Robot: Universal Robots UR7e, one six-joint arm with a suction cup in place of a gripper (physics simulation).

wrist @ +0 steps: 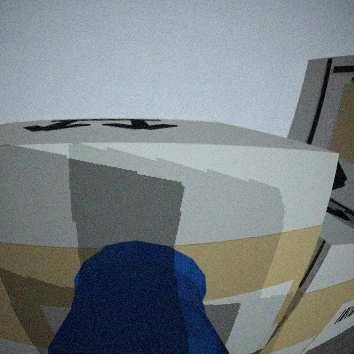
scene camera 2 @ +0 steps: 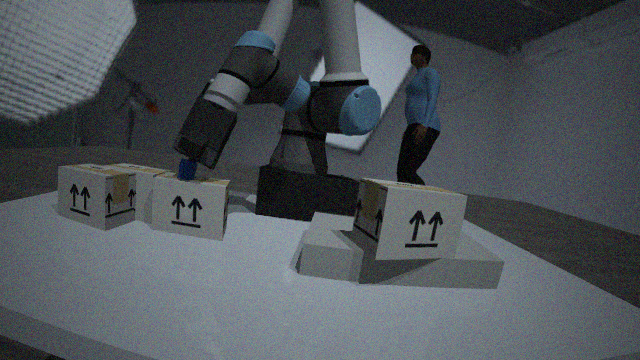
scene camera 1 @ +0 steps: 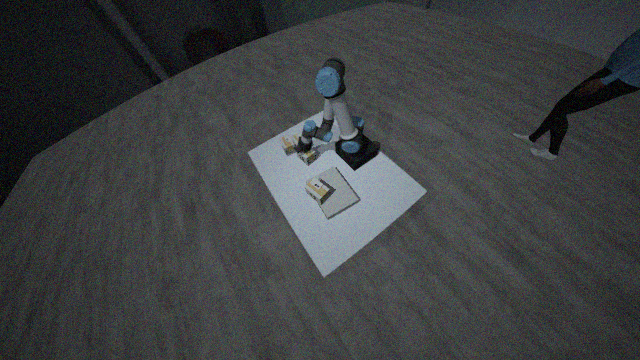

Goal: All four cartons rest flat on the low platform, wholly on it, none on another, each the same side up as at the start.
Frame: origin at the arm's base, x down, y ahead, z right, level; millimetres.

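Seen in the pictures: hand at its tool point: (wrist: 153, 265) (scene camera 2: 182, 183); arm's base at its link origin: (scene camera 2: 297, 170).
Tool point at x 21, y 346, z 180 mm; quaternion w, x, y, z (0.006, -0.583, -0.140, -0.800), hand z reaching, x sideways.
Note:
Pixels of each thing's top centre, then the offset from my tool point to it. Level surfaces: height alone.
- white carton at its top centre: (wrist: 94, 315) (scene camera 2: 192, 178) (scene camera 1: 305, 150) dx -9, dy -14, dz -16 mm
- second carton at its top centre: (scene camera 2: 96, 169) (scene camera 1: 286, 141) dx -9, dy +66, dz +170 mm
- third carton at its top centre: (wrist: 350, 302) (scene camera 2: 137, 168) dx -9, dy -31, dz +130 mm
- fourth carton at its top centre: (scene camera 2: 415, 186) (scene camera 1: 316, 188) dx -57, dy +83, dz -380 mm
- low platform at its top centre: (scene camera 2: 402, 235) (scene camera 1: 330, 189) dx +37, dy -6, dz -397 mm
- white table top at its surface level: dx +85 mm
My suction gripper (scene camera 2: 187, 171) (wrist: 137, 300) is tilted, with its blue cup against the taped top of a white carton (scene camera 2: 190, 207) (wrist: 225, 195) (scene camera 1: 308, 157). That carton is upright, at or very near table height; the cup's lip is hidden in the wrist view. A second carton (scene camera 2: 82, 197) (scene camera 1: 288, 145) stands upright at the left. A third carton (scene camera 2: 145, 192) stands behind, between them, partly hidden. A fourth carton (scene camera 2: 420, 220) (scene camera 1: 319, 190) is upright on the low platform (scene camera 1: 345, 197) (scene camera 2: 327, 261), at its edge; whether it overhangs is unclear.
A white table top (scene camera 1: 370, 220) (scene camera 2: 200, 290) carries everything. The arm's black base (scene camera 2: 305, 195) (scene camera 1: 357, 157) stands behind the platform. A person (scene camera 2: 422, 100) (scene camera 1: 575, 105) is on the floor beyond the table. Neighbouring cartons stand close beside the one under the cup.

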